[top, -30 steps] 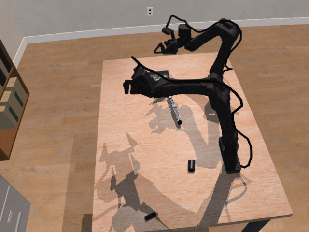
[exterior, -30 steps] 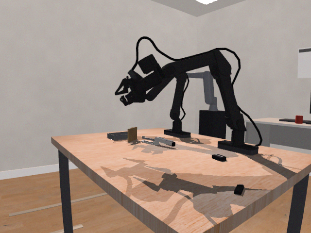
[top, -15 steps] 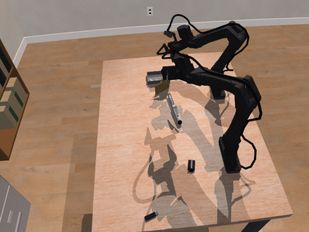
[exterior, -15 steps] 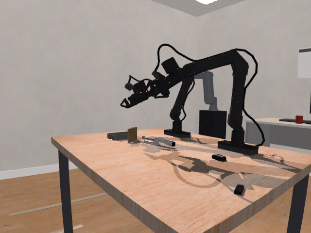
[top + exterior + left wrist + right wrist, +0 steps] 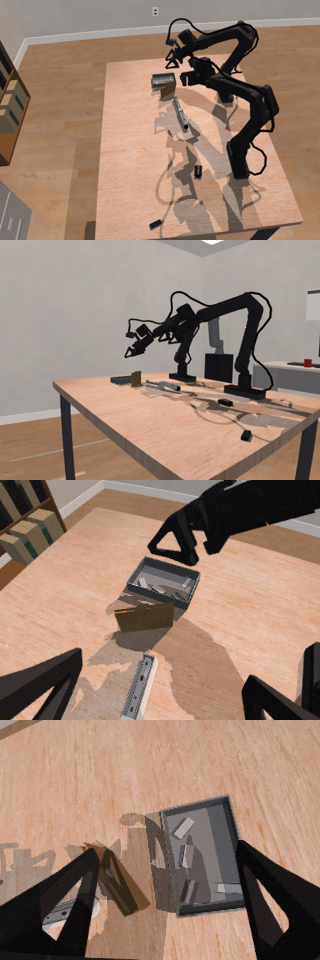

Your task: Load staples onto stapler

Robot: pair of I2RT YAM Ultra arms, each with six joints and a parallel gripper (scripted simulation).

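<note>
My right gripper is now 20 mm short of the grey tray, 20 mm to the left of it and 150 mm above it. Also, from my right hand: staple stick: 20 mm ahead, 150 mm below; then stapler: 80 mm behind, 260 mm to the left, 140 mm below; then brown block: 90 mm to the left, 120 mm below.
</note>
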